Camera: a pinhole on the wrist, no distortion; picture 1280 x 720 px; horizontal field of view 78.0 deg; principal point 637.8 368.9 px. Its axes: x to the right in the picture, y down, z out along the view. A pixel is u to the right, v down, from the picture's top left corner.
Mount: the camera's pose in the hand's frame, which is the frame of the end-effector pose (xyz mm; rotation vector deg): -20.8 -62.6 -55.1 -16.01 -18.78 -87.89
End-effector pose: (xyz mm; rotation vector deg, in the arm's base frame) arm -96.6 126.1 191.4 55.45 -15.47 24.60
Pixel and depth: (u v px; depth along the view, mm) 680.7 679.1 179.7
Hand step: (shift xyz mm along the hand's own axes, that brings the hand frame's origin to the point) 43.8 -2.3 116.8
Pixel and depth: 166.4 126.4 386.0
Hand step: -154.0 293.9 211.7
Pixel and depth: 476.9 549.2 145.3
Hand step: 7.3 20.4 69.1
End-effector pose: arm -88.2 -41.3 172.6 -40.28 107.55 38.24
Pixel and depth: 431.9 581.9 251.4
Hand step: 38.0 94.4 154.6
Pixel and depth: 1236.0 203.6 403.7
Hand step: -115.8 -194.7 431.7
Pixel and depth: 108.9 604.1 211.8
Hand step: 33.9 149.9 89.0
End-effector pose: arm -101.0 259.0 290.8 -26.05 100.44 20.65
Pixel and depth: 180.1 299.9 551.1
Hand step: -89.9 440.1 332.8
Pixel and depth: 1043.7 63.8 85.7
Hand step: -56.3 -71.6 39.9
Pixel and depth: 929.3 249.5 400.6
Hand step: -93.2 -49.3 369.8
